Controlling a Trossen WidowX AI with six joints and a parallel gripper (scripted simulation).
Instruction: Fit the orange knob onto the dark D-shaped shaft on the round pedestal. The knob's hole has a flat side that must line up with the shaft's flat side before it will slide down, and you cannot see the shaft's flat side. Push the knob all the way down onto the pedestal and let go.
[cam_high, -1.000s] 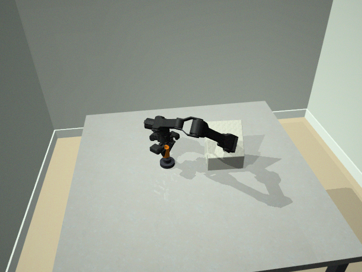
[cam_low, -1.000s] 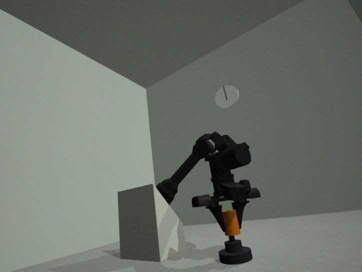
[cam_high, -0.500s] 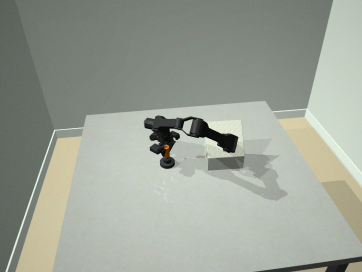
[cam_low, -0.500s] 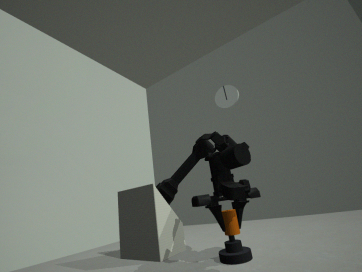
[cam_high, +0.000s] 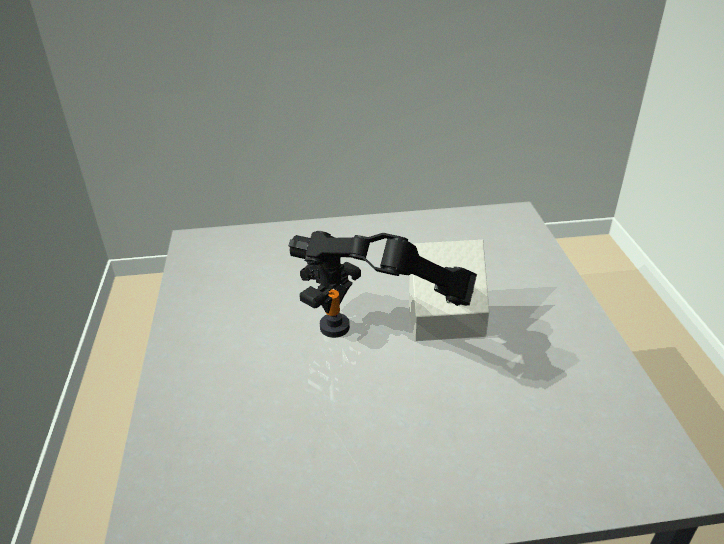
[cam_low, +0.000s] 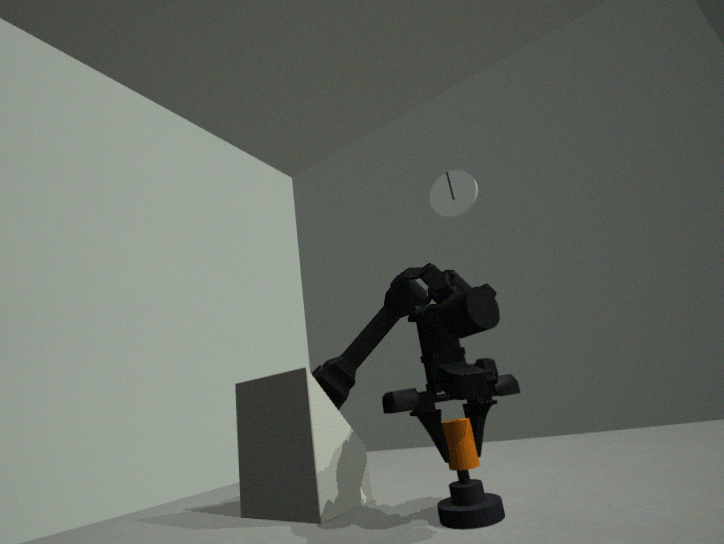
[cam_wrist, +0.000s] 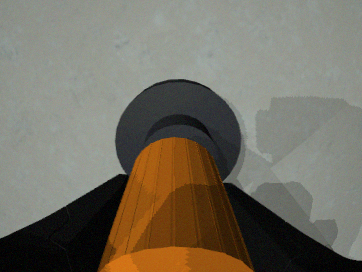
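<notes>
The dark pedestal is 40 mm below my gripper tip. Round my gripper tip: orange knob: 20 mm above.
</notes>
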